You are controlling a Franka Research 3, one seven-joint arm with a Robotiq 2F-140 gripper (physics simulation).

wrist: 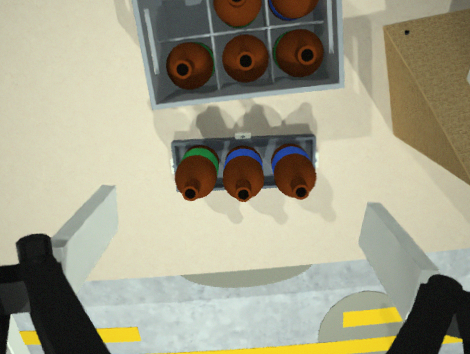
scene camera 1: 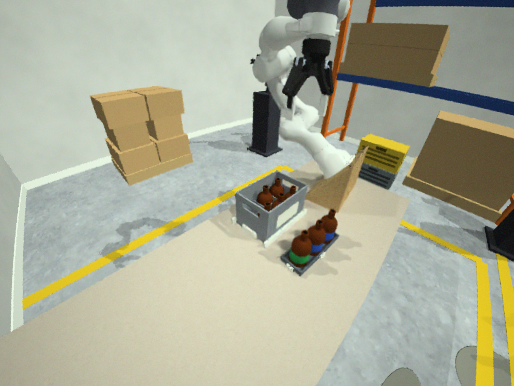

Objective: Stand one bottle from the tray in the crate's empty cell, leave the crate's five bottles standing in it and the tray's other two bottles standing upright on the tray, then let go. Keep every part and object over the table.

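The grey crate (scene camera 1: pixel 247 216) (wrist: pixel 250 95) stands on the table with brown bottles in it. In the wrist view three bottles (wrist: pixel 190 65) (wrist: pixel 245 57) (wrist: pixel 299 52) fill its near row and two (wrist: pixel 237 7) (wrist: pixel 294 6) its far row; the far-left cell (wrist: pixel 185 20) is empty, partly cut off. The dark tray (scene camera 1: pixel 291 266) (wrist: pixel 210 140) beside it holds three upright bottles: green-banded (scene camera 1: pixel 301 245) (wrist: pixel 196 175), middle blue-banded (scene camera 1: pixel 316 235) (wrist: pixel 243 172), and end blue-banded (scene camera 1: pixel 330 223) (wrist: pixel 294 172). My gripper (scene camera 1: pixel 306 107) (wrist: pixel 240 216) is open and empty, high above them.
A brown wooden block (scene camera 1: pixel 337 187) (wrist: pixel 425 95) stands by the arm base, beyond the crate and tray. The beige table (scene camera 1: pixel 200 300) (wrist: pixel 75 150) ends at an edge beyond the fingers in the wrist view. Boxes (scene camera 1: pixel 145 130), a rack and a yellow crate (scene camera 1: pixel 384 152) stand off the table.
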